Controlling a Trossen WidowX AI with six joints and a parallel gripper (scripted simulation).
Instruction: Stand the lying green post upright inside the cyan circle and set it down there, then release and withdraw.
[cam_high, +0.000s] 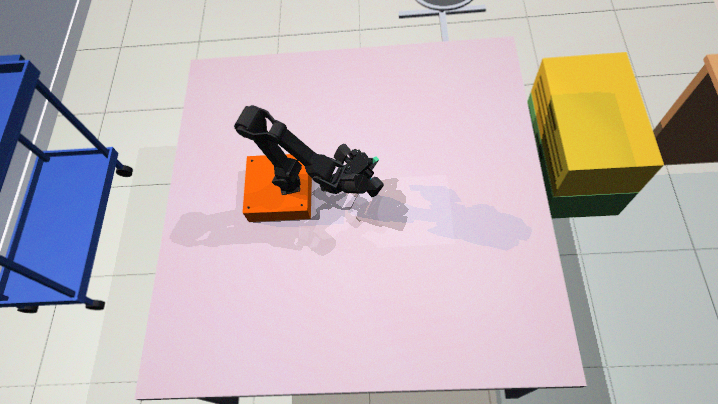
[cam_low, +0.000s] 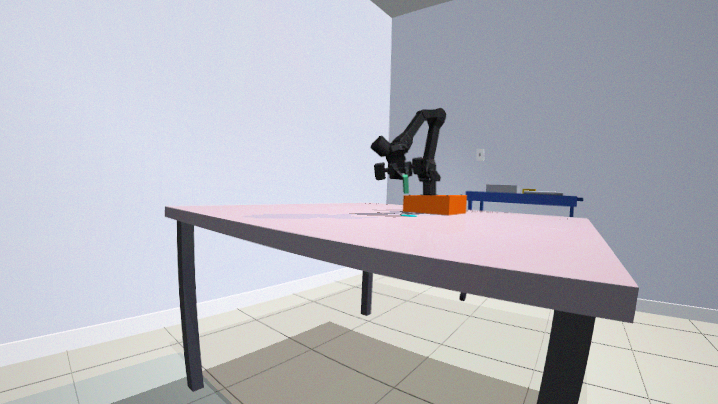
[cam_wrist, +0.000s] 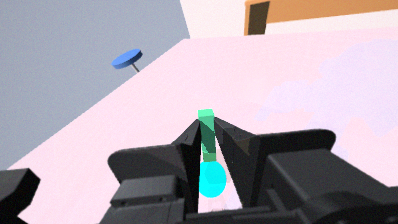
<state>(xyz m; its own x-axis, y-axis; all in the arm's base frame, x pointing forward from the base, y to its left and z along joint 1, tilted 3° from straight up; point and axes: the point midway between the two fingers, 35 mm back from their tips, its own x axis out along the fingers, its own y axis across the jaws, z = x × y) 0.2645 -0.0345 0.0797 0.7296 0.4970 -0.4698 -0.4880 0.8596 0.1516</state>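
Right now the cyan circle is 40 mm behind my gripper tip, 10 mm to the left of it and 130 mm below it. From my gripper tip the other things lie so: green post: 10 mm behind, 20 mm below.
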